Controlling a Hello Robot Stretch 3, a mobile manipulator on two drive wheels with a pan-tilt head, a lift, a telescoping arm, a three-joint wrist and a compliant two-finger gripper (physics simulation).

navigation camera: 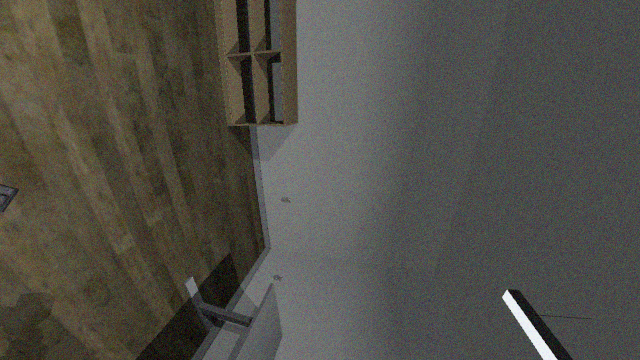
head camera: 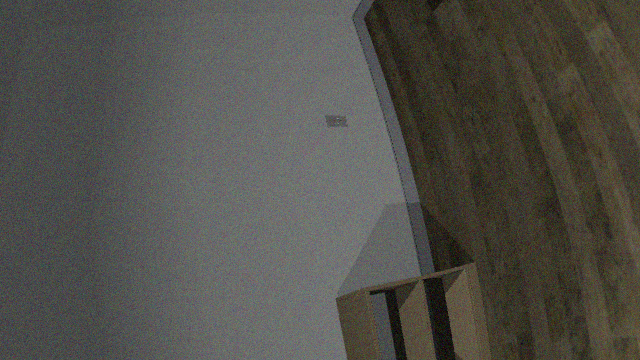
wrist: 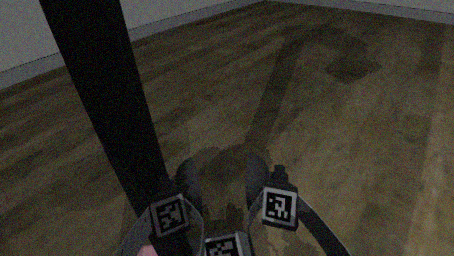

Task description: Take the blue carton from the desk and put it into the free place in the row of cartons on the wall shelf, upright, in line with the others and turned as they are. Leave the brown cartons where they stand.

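Places are measured from the robot's base along level axes (x ahead, y left, z up), in millimetres.
Pixels of known places: gripper, fingertip midpoint: (wrist: 222,175).
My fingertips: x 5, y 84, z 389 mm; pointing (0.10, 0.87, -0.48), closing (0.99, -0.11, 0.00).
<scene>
Behind a point stands the place of what it marks.
My gripper (wrist: 222,175) @(x 5, y 84, z 389 mm) is open in the wrist view, its two dark fingertips apart with floor showing between them. A grey desk (navigation camera: 265,327) @(x -645, y -1459, z 720 mm) shows in part at the bottom of the navigation view, past the room corner, with a leg and foot on its near side. The part of its top in view bears no carton. The blue carton, the brown cartons and the wall shelf do not show in these views.
A low wooden cubby unit (head camera: 355,322) @(x 1167, y -1386, z 611 mm) (navigation camera: 290,90) @(x 1290, y -1274, z 610 mm) stands along the wall. A hanging lamp (navigation camera: 529,325) @(x -221, y -961, z 2077 mm) is at lower right in the navigation view. A dark grey object (navigation camera: 6,196) is cut by its left edge. A broad black bar (wrist: 102,90) crosses the wrist view.
</scene>
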